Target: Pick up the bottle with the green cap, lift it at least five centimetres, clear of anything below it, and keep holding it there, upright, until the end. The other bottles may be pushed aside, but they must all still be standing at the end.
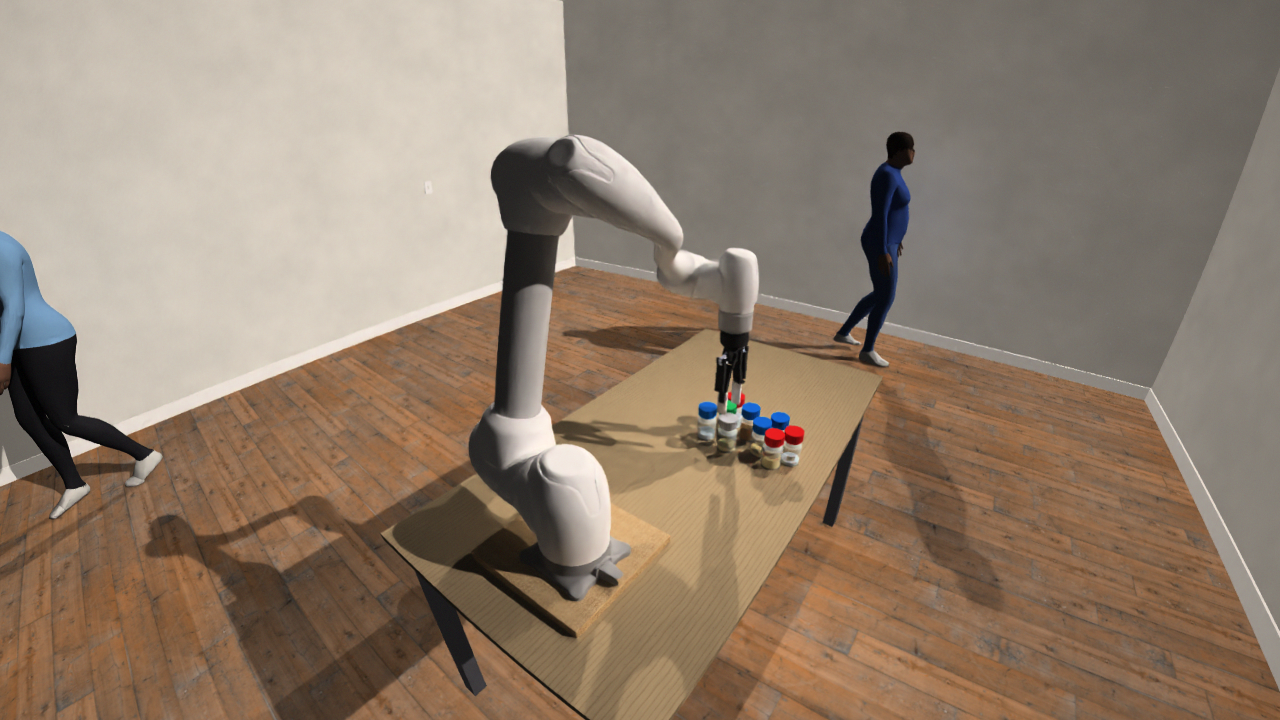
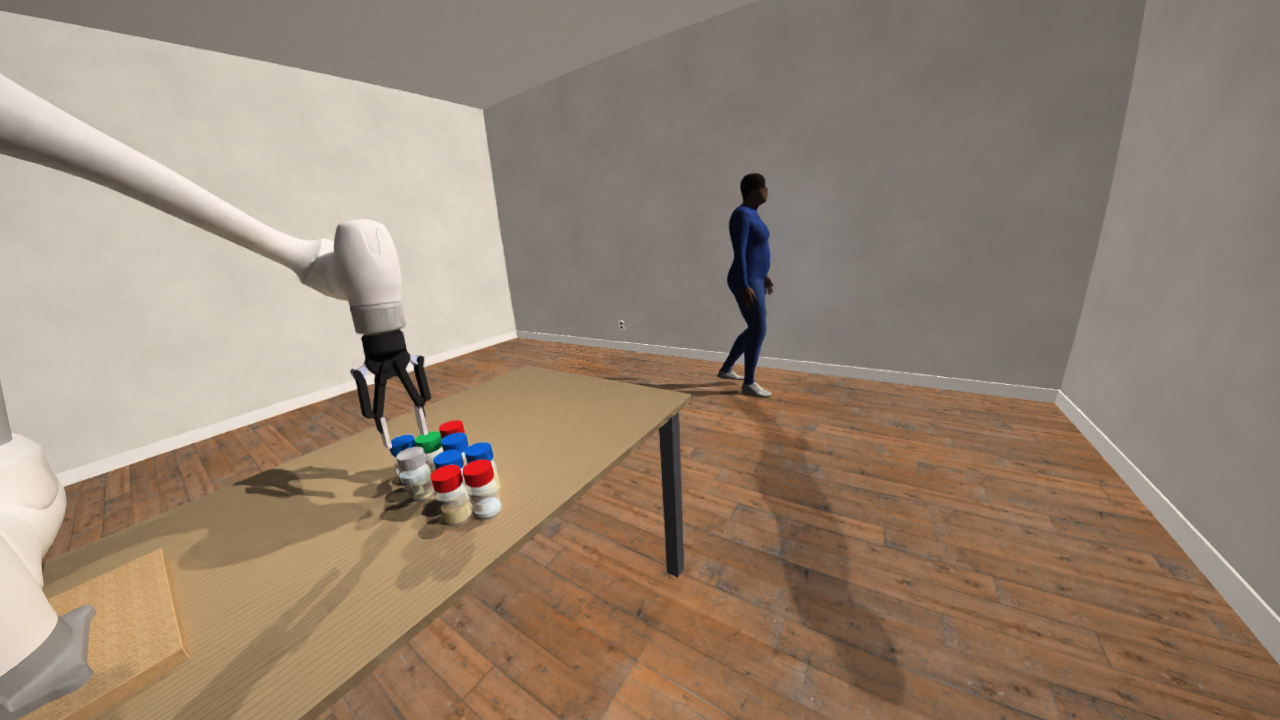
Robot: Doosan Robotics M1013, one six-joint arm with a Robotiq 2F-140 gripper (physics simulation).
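Seen in the pictures: gripper, fingertip midpoint: (image 1: pixel 728 407) (image 2: pixel 406 439); arm's base, link origin: (image 1: pixel 575 555).
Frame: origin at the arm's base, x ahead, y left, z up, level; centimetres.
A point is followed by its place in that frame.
Note:
The bottle with the green cap (image 1: pixel 731 408) {x 62.7, y -3.4, z 7.9 cm} (image 2: pixel 428 441) {x 62.8, y -3.9, z 8.0 cm} stands among the other bottles; its body is mostly hidden. My gripper (image 1: pixel 729 402) {x 58.2, y -4.7, z 10.9 cm} (image 2: pixel 405 437) {x 58.2, y -4.7, z 10.9 cm} points down, part open, with nothing between its fingers. Its fingertips are close to the green cap, at about cap height or slightly above; the exact gap is unclear. A grey-capped bottle (image 1: pixel 726 435) {x 55.4, y -6.2, z 3.7 cm} (image 2: pixel 414 476) {x 56.6, y -7.5, z 3.7 cm} stands in front of the green one. A blue-capped bottle (image 1: pixel 707 421) {x 57.6, y 1.5, z 4.3 cm} (image 2: pixel 402 443) {x 59.1, y 0.9, z 8.0 cm} stands to its left. A red cap (image 2: pixel 452 428) {x 69.3, y -3.0, z 8.0 cm} shows behind. All visible bottles look upright.
More blue-capped bottles (image 1: pixel 750 411) {x 64.5, y -8.8, z 7.9 cm} (image 2: pixel 454 444) {x 65.4, y -10.4, z 7.7 cm} stand to the right, and two red-capped bottles (image 1: pixel 773 449) {x 55.9, y -20.4, z 4.4 cm} (image 2: pixel 480 488) {x 61.1, y -25.3, z 4.6 cm} stand near the right edge of the table (image 1: pixel 662 456) {x 43.5, y 7.5, z -2.5 cm} (image 2: pixel 554 402) {x 108.0, y 4.2, z -2.5 cm}. A person in dark blue (image 1: pixel 886 214) (image 2: pixel 750 250) is beyond the table. A light-blue-clad person (image 1: pixel 40 304) is at far left.

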